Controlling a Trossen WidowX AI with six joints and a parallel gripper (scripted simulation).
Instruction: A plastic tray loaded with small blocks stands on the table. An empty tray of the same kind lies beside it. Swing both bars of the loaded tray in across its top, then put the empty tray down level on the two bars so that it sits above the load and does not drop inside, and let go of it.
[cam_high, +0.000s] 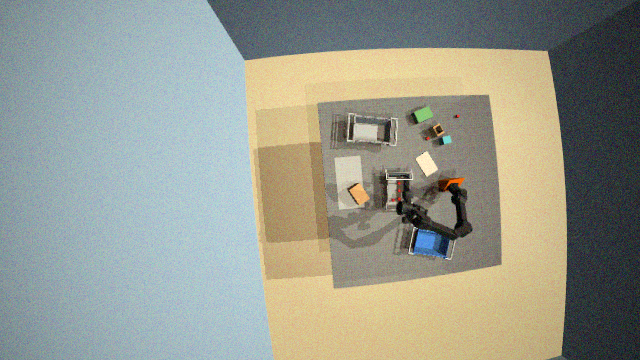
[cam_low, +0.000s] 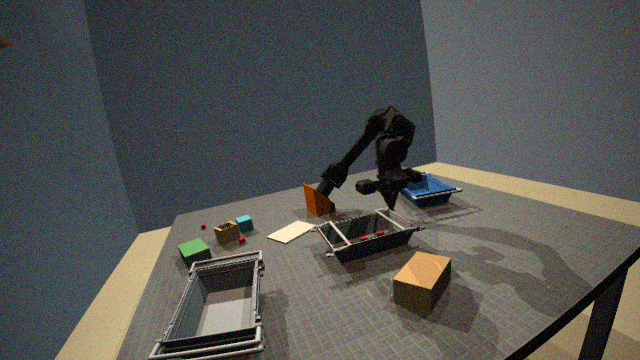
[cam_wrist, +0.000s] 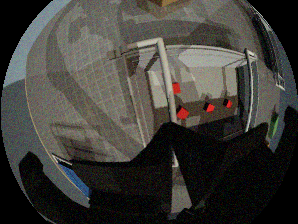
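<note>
Now: gripper tip 240 mm past the blue tray, 280 mm to the right of it and 50 mm above it. Round my gripper tip: cream card: 230 mm behind, 270 mm to the right, 90 mm below; cyan cube: 370 mm behind, 430 mm to the right, 70 mm below; small brown box: 300 mm behind, 490 mm to the right, 80 mm below.
</note>
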